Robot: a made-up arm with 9 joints.
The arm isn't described. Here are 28 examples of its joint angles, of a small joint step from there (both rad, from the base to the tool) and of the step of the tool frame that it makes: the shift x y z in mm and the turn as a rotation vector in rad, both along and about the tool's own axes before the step.
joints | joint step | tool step
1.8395 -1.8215 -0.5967 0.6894 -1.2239 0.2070 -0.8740 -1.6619 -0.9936 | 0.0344 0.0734 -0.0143 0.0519 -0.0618 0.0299 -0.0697 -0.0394 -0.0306 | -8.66 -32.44 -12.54 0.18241 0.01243 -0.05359
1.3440 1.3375 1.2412 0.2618 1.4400 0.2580 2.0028 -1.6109 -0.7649 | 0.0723 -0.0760 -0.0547 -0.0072 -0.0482 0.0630 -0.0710 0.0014 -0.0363 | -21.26 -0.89 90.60 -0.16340 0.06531 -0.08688
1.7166 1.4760 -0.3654 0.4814 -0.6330 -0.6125 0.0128 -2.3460 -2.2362 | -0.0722 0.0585 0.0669 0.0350 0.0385 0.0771 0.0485 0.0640 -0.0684 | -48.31 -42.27 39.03 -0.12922 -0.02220 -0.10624
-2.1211 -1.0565 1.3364 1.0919 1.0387 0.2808 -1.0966 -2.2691 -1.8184 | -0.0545 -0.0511 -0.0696 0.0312 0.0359 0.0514 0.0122 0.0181 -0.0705 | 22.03 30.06 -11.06 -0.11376 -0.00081 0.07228
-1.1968 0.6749 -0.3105 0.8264 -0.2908 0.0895 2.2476 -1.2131 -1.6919 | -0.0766 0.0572 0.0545 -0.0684 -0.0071 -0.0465 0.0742 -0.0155 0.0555 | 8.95 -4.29 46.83 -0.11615 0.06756 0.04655
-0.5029 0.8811 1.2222 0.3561 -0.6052 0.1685 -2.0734 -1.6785 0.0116 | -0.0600 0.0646 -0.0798 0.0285 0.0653 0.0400 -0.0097 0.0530 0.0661 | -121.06 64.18 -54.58 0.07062 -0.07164 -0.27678
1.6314 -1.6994 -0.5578 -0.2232 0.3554 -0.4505 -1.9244 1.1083 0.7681 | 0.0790 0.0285 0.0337 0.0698 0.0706 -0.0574 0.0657 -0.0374 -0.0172 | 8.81 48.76 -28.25 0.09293 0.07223 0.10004
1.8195 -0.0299 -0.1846 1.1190 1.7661 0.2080 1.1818 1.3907 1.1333 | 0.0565 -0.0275 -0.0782 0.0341 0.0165 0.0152 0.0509 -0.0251 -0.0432 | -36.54 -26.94 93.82 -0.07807 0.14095 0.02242
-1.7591 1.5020 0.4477 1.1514 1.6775 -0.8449 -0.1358 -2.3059 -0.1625 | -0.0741 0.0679 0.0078 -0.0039 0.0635 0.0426 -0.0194 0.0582 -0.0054 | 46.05 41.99 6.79 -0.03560 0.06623 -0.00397
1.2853 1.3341 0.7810 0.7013 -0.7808 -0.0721 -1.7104 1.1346 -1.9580 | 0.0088 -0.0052 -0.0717 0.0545 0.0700 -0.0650 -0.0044 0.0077 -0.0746 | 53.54 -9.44 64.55 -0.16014 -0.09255 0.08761
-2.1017 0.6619 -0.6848 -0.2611 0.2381 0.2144 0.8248 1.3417 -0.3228 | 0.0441 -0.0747 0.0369 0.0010 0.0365 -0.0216 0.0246 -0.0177 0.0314 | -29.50 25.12 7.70 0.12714 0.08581 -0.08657
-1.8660 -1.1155 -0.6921 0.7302 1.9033 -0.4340 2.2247 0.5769 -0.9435 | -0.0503 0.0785 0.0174 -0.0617 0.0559 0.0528 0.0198 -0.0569 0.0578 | 22.51 -50.62 -26.78 -0.03160 -0.01807 0.04080
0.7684 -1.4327 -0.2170 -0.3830 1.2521 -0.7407 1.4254 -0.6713 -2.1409 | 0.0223 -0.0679 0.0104 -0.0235 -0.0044 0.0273 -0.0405 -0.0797 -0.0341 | 38.67 -0.26 -4.09 0.08867 -0.05373 0.09454
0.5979 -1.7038 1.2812 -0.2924 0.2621 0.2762 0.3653 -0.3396 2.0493 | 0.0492 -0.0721 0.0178 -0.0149 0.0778 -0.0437 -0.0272 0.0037 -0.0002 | 7.71 -12.39 17.95 -0.05890 0.04064 0.00739
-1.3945 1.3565 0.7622 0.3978 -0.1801 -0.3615 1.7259 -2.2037 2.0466 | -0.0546 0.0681 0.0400 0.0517 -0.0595 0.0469 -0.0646 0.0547 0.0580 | -73.43 -5.85 -9.49 0.02442 0.14762 -0.23949
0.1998 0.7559 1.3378 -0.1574 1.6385 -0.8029 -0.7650 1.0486 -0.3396 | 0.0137 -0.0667 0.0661 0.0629 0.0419 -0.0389 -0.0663 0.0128 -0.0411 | 15.33 25.44 -4.01 0.00652 0.01835 0.10685
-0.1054 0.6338 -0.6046 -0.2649 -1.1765 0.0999 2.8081 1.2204 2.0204 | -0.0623 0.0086 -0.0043 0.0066 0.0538 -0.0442 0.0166 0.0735 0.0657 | -36.25 -14.50 -46.88 0.08558 0.06139 -0.07343
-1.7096 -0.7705 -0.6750 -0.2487 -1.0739 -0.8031 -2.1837 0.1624 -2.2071 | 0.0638 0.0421 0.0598 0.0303 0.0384 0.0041 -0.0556 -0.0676 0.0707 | 24.88 -14.79 -4.64 0.13959 0.13118 0.02041
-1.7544 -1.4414 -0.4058 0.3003 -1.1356 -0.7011 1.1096 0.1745 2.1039 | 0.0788 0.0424 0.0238 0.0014 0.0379 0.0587 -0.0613 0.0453 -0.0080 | 70.70 16.56 -2.38 0.06883 -0.16649 0.06852
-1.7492 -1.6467 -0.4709 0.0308 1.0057 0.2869 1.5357 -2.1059 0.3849 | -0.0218 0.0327 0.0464 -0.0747 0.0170 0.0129 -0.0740 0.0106 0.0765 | -69.52 -9.86 -23.34 0.09879 0.07533 -0.24679
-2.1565 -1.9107 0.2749 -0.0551 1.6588 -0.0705 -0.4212 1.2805 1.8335 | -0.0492 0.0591 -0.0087 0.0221 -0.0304 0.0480 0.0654 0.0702 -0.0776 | 31.23 -2.51 -15.43 0.00342 -0.02311 0.07701
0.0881 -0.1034 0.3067 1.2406 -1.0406 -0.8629 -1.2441 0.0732 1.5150 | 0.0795 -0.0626 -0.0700 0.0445 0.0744 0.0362 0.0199 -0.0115 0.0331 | 9.96 7.36 1.46 -0.07289 -0.06654 0.15918
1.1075 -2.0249 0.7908 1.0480 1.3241 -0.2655 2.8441 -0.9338 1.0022 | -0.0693 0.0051 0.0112 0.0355 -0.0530 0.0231 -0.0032 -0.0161 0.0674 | -8.98 2.08 46.17 -0.02305 -0.07758 -0.05754
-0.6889 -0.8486 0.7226 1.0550 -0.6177 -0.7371 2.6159 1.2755 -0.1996 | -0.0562 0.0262 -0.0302 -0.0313 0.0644 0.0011 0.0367 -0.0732 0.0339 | -6.04 -2.12 5.89 0.03344 0.05931 -0.02876
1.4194 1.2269 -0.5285 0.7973 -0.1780 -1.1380 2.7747 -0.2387 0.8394 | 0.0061 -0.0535 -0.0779 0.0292 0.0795 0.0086 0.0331 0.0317 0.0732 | -58.56 -13.86 -48.60 0.17654 -0.11575 -0.12460
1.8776 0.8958 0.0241 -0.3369 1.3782 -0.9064 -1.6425 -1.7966 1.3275 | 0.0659 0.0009 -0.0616 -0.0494 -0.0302 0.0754 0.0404 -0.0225 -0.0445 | 50.94 0.02 -16.42 0.02491 0.10646 0.09063
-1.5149 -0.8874 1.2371 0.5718 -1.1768 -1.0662 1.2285 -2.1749 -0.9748 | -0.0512 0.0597 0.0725 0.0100 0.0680 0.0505 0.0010 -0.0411 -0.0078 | 32.27 -57.99 -72.95 0.19254 0.12529 -0.05615
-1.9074 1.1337 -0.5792 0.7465 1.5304 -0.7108 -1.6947 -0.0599 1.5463 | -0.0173 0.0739 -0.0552 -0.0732 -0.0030 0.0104 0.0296 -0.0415 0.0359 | -11.67 2.49 28.63 -0.02147 0.11249 -0.10897
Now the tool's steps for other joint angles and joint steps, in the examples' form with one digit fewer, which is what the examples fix.
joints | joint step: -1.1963 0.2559 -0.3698 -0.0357 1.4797 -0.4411 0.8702 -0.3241 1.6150 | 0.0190 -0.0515 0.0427 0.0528 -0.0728 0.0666 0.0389 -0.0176 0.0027
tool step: 10.7 -7.5 12.3 -0.0103 -0.0263 0.0239
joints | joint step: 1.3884 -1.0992 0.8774 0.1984 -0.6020 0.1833 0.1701 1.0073 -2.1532 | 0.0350 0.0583 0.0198 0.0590 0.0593 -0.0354 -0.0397 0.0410 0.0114
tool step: 61.6 40.7 70.8 -0.0432 -0.1141 0.0942
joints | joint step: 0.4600 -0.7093 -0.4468 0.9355 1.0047 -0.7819 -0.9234 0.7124 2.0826 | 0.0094 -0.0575 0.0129 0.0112 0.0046 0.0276 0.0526 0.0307 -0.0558
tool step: 37.4 -7.2 -16.3 0.0111 0.0184 0.1019
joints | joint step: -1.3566 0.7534 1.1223 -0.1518 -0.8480 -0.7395 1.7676 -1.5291 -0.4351 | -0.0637 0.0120 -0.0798 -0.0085 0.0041 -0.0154 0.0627 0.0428 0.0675
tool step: -74.1 -22.8 14.9 -0.0326 -0.1044 -0.1181
